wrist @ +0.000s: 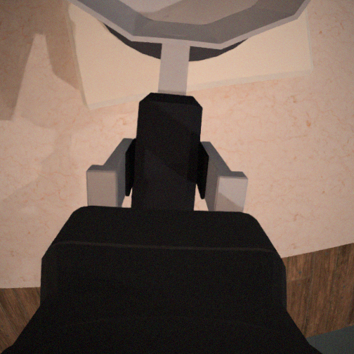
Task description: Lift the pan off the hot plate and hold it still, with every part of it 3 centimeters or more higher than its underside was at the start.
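Observation:
The grey pan (pixel 177 31) shows in part at the top of the wrist view, with a grey neck and a black handle (pixel 169 125) running down toward the camera. My gripper (pixel 165 157) is shut on the black handle, one finger pad on each side of it. The hot plate has a cream body (pixel 120 75) and a dark round heating disc (pixel 200 53), which shows below the pan's near rim. The pan hangs above the hot plate; how high its underside is cannot be read exactly. The far part of the pan is outside the view.
The pinkish stone-patterned table top (pixel 280 150) lies under the hot plate and handle. Its curved near edge runs across the lower part, with a wooden surface (pixel 320 295) beyond it. Shadows fall on the table at the upper left.

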